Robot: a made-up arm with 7 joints.
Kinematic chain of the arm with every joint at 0, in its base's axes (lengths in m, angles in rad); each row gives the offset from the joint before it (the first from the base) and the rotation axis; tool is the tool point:
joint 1: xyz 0 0 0 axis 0 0.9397 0.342
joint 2: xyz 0 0 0 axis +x
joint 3: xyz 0 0 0 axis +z
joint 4: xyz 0.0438 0 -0.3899 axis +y
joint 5: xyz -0.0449 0 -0.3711 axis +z
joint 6: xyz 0 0 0 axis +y
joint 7: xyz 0 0 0 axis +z
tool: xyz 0 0 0
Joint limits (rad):
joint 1: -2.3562..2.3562
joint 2: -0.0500..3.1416
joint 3: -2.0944..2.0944
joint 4: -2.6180..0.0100
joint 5: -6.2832..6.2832
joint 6: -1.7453..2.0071
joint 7: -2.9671..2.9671
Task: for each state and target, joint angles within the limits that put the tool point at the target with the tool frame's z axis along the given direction. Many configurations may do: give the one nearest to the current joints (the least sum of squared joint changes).
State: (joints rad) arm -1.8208 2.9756 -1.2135 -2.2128 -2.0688 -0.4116 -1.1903
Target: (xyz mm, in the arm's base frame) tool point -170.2 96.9 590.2 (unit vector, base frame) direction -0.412 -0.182 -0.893
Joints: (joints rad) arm -1.0913 3.1416 -0.3525 -1.4804 -2.0843 -0.1368 -1.1903
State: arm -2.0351 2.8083 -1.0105 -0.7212 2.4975 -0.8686 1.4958
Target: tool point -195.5 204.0 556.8 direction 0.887 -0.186 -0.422
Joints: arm -1.3340 2.7966 -0.2577 -1.4690 2.7555 -1.4555 1.4958
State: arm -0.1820 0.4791 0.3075 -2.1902 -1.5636 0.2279 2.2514
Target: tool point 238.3 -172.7 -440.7 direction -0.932 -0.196 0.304
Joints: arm 0.4166 -0.0500 -0.5046 -1.8469 -1.2900 0.5810 2.2514
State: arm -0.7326 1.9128 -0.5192 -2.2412 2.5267 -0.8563 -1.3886
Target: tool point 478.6 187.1 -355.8 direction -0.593 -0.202 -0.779
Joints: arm -0.5181 1.0711 -1.0059 -1.4661 1.6597 -1.5567 -1.3886
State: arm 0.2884 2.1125 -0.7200 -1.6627 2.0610 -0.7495 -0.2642
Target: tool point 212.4 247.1 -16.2 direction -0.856 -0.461 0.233
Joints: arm 0.0865 2.6223 -0.7575 -2.4954 2.8140 -1.0274 -0.2642
